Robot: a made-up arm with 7 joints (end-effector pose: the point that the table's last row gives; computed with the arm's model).
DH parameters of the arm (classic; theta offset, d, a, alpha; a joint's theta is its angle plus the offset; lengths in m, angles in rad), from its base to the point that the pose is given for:
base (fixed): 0 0.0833 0 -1.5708
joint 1: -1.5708 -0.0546 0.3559 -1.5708
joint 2: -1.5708 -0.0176 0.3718 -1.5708
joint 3: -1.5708 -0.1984 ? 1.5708
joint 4: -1.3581 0 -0.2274 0
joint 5: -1.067 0 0.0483 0
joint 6: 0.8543 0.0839 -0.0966 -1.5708
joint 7: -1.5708 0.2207 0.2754 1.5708
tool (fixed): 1.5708 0.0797 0 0
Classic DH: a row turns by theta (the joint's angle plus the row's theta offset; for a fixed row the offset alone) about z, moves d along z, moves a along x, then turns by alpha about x.
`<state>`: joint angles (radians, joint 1 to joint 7).
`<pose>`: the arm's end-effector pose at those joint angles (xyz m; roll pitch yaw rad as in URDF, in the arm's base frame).
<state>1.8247 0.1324 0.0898 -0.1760 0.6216 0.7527 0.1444</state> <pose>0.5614 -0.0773 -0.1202 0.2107 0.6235 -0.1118</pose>
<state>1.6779 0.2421 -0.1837 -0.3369 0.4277 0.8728 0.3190</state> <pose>0.5552 -0.1298 -0.0534 0.0464 0.6949 -0.3985</pose>
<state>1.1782 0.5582 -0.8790 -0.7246 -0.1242 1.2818 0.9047</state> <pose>0.2848 -0.1955 0.2026 0.1404 0.5710 -1.3206</pose>
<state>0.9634 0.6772 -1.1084 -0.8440 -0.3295 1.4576 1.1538</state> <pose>0.1501 -0.1421 0.2561 0.4052 0.5635 -1.5924</pose>
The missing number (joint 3, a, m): 0.1145
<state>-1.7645 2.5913 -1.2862 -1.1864 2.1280 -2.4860 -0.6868</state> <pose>-0.4491 0.3882 -0.0790 0.4932 0.1548 2.5581</pose>
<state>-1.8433 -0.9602 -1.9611 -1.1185 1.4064 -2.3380 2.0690</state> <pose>0.0817 -0.0103 0.0653 -2.1490 -0.4115 -0.5544</pose>
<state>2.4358 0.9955 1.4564 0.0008 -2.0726 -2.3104 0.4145</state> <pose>0.2052 -0.1324 -0.6816 1.0322 0.1627 -1.3804</pose>
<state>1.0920 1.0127 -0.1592 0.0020 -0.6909 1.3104 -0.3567</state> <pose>0.5183 -0.3379 0.3821 -0.0387 0.6697 -0.7996</pose>
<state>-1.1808 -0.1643 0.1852 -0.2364 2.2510 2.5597 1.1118</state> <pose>-0.1172 0.0153 0.1888 0.8422 0.5179 -0.2169</pose>
